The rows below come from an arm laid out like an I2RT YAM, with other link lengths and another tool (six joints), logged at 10 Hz.
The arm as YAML. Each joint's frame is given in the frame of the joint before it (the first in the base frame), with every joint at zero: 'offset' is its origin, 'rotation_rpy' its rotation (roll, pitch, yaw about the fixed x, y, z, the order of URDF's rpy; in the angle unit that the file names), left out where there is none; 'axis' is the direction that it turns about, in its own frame. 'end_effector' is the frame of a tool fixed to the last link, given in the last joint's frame.
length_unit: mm
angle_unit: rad
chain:
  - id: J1
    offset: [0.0, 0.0, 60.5]
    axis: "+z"
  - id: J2
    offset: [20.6, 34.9, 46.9]
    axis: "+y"
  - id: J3
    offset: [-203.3, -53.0, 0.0]
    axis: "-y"
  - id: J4
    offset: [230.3, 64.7, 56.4]
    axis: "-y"
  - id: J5
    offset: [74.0, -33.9, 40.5]
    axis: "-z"
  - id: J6
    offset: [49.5, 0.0, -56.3]
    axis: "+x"
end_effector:
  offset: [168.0, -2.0, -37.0]
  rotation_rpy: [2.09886, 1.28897, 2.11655]
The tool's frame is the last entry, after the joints.
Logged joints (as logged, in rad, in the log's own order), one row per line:
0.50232, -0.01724, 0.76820, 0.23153, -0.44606, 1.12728
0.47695, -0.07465, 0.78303, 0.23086, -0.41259, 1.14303
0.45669, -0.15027, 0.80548, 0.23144, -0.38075, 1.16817
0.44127, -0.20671, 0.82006, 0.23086, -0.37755, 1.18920
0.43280, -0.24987, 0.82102, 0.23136, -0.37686, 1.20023
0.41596, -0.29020, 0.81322, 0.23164, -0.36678, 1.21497
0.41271, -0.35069, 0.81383, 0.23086, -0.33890, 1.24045
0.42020, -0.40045, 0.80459, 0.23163, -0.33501, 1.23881
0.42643, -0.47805, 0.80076, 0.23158, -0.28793, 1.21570
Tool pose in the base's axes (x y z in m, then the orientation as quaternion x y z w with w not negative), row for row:
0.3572, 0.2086, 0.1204, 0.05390, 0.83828, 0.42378, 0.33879
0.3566, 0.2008, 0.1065, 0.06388, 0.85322, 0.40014, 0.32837
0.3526, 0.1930, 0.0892, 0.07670, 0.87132, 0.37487, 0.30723
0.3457, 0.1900, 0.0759, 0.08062, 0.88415, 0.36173, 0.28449
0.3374, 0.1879, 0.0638, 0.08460, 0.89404, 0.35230, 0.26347
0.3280, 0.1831, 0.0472, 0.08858, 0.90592, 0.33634, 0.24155
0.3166, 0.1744, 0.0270, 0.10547, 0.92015, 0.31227, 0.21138
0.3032, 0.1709, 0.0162, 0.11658, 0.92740, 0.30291, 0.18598
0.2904, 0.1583, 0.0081, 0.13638, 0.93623, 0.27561, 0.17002
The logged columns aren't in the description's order. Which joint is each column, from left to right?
Columns, left to right: J6, J4, J3, J1, J5, J2.
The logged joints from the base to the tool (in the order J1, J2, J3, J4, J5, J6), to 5 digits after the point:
0.23153, 1.12728, 0.76820, -0.01724, -0.44606, 0.50232
0.23086, 1.14303, 0.78303, -0.07465, -0.41259, 0.47695
0.23144, 1.16817, 0.80548, -0.15027, -0.38075, 0.45669
0.23086, 1.18920, 0.82006, -0.20671, -0.37755, 0.44127
0.23136, 1.20023, 0.82102, -0.24987, -0.37686, 0.43280
0.23164, 1.21497, 0.81322, -0.29020, -0.36678, 0.41596
0.23086, 1.24045, 0.81383, -0.35069, -0.33890, 0.41271
0.23163, 1.23881, 0.80459, -0.40045, -0.33501, 0.42020
0.23158, 1.21570, 0.80076, -0.47805, -0.28793, 0.42643

